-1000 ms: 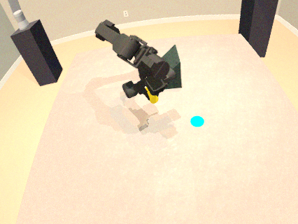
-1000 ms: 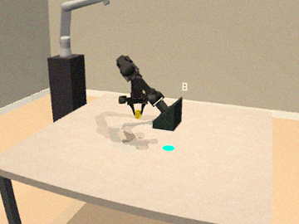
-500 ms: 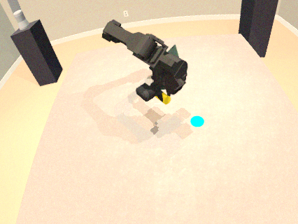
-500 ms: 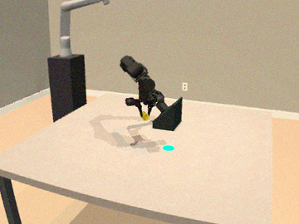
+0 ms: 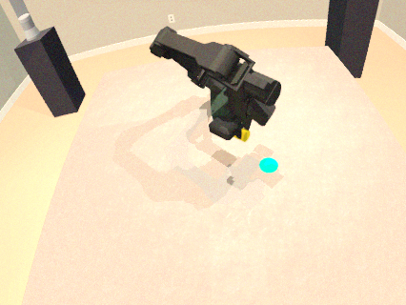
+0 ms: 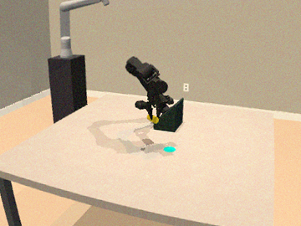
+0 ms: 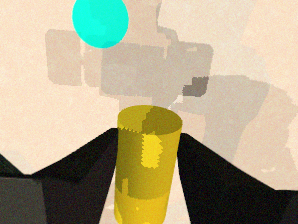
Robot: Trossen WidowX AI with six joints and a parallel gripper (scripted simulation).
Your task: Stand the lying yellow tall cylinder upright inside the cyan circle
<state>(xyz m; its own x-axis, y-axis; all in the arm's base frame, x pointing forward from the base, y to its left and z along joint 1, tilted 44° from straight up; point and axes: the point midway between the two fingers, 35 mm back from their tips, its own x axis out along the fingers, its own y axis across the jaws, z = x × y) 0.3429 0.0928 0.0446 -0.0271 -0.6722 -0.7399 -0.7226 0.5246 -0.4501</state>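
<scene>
My gripper tip is now 150 mm above the cyan circle and 80 mm to the right of it. From my gripper tip the other things lie so: yellow cylinder 20 mm to the right, 20 mm behind.
</scene>
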